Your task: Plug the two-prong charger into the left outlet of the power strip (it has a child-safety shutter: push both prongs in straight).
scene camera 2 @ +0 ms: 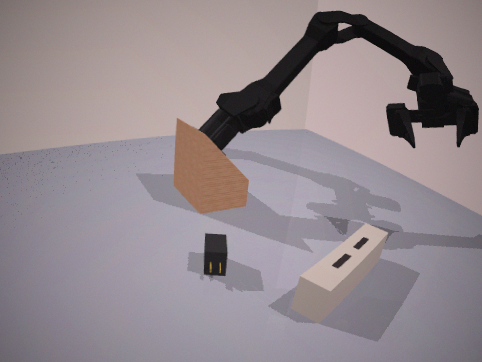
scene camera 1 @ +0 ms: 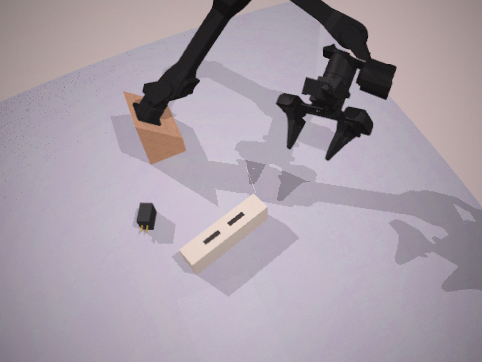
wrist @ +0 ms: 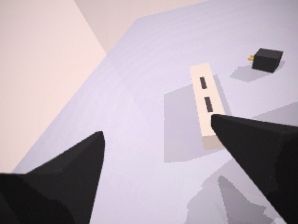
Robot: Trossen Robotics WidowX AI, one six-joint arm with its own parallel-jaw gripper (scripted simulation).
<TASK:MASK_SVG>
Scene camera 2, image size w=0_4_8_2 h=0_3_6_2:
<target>gripper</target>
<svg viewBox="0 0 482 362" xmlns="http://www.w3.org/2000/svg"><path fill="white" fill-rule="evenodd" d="M387 104L386 114L390 135L404 138L413 148L416 148L412 122L422 122L422 128L444 128L447 125L456 125L456 145L458 148L466 136L478 132L479 107L475 101L458 101L456 112L445 113L444 104L447 107L450 106L449 95L447 94L454 92L451 74L430 72L418 75L417 110L408 110L405 107L405 103Z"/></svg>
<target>black two-prong charger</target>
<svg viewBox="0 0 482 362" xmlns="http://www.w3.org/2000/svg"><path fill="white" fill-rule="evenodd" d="M205 233L204 274L226 276L228 260L226 235Z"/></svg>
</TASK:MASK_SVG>
